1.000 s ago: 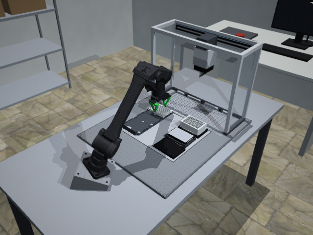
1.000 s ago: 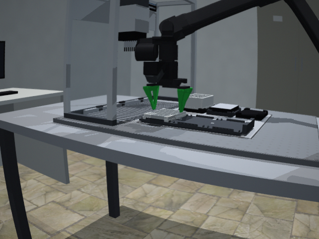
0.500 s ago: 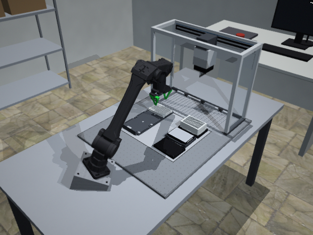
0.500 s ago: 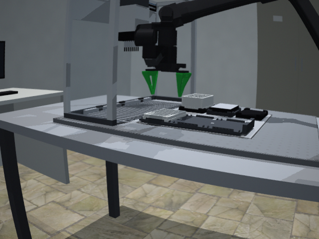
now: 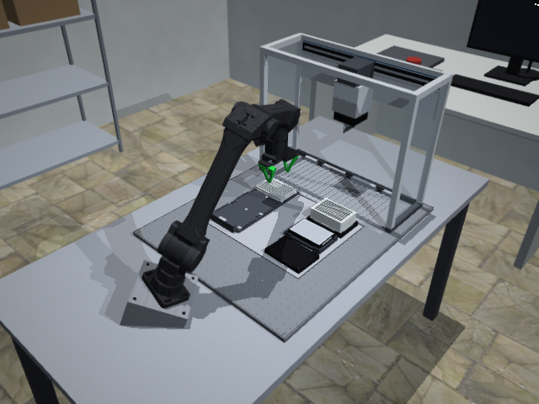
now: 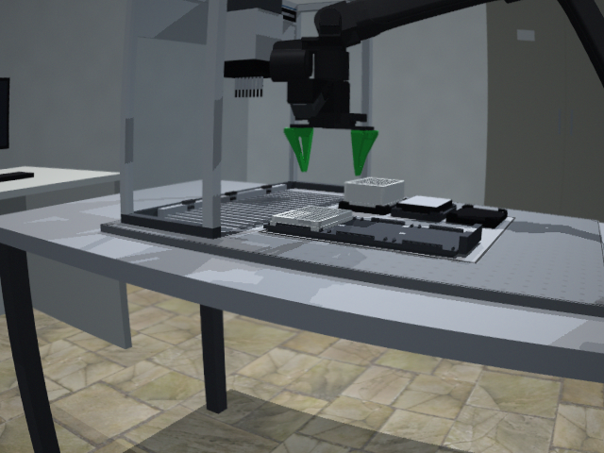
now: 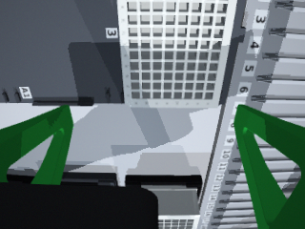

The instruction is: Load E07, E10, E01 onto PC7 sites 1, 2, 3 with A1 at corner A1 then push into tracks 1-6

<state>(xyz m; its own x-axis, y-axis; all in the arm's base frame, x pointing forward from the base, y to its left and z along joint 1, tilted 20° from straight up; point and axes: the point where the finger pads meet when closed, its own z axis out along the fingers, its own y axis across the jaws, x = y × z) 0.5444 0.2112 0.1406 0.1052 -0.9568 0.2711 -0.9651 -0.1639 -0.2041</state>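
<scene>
The plate nest S2 lies 240 mm to the right of my hand, 90 mm below it and 70 mm behind it. From my hand the other things lie so: 96-well plate E01: 80 mm below, 20 mm to the left, 10 mm ahead; then plate nest S3: 230 mm to the right, 90 mm below, 40 mm ahead; then dark plate carrier PC7: 90 mm behind, 80 mm below, 10 mm to the left.
</scene>
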